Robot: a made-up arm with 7 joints.
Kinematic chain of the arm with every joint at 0, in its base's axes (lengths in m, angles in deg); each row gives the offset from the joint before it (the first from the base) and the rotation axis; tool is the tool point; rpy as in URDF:
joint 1: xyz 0 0 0.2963 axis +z
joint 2: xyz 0 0 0 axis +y
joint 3: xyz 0 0 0.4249 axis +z
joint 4: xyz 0.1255 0 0 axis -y
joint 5: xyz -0.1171 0 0.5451 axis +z
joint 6: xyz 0 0 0 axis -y
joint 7: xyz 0.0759 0 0 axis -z
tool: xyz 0 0 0 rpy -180 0 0
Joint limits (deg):
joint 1: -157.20..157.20
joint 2: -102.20..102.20
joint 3: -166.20..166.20
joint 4: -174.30..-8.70
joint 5: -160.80..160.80
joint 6: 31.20..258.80
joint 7: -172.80..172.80
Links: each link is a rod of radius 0.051 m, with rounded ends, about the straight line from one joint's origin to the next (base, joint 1, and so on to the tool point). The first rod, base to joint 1, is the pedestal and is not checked.
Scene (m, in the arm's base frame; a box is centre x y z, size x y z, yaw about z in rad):
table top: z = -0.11
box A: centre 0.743 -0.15 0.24 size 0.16 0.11 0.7 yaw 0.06
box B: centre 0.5 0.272 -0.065 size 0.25 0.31 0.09 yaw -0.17
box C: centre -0.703 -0.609 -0.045 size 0.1 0.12 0.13 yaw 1
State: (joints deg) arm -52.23 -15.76 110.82 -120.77 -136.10 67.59 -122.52
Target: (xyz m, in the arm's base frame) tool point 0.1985 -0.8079 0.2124
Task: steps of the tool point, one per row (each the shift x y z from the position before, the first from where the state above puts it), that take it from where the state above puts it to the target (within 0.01 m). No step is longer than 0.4 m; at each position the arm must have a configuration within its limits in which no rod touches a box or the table.
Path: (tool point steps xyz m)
1: 0.2262 -0.1845 0.1275
2: 0.1389 -0.2832 0.0977
3: 0.0156 -0.3324 0.0613
4: -0.0964 -0.3287 -0.1267
5: -0.1986 -0.2319 -0.1835
6: -0.2495 -0.0973 -0.2153

